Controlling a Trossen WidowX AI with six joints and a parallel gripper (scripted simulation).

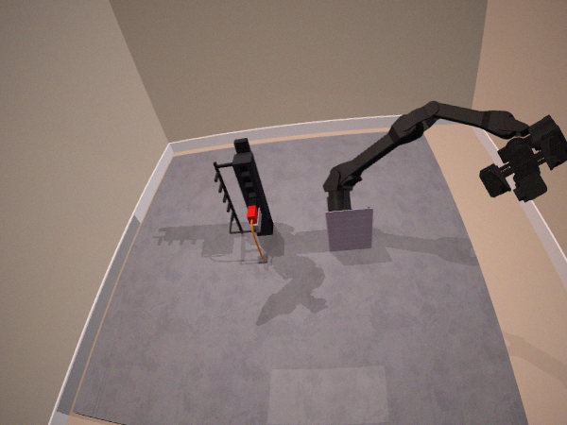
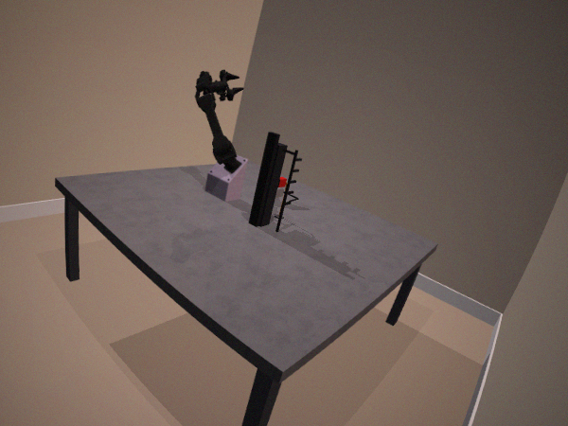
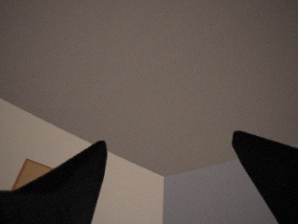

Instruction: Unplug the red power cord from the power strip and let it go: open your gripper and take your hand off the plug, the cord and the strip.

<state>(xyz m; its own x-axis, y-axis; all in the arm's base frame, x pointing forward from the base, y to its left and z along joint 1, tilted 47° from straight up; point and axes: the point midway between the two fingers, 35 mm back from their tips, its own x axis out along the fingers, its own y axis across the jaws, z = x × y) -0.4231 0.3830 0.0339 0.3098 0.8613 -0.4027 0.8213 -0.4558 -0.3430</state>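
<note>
Now: the red plug 650 mm ahead of my gripper tip, 330 mm below it and 260 mm to the right of it.
</note>
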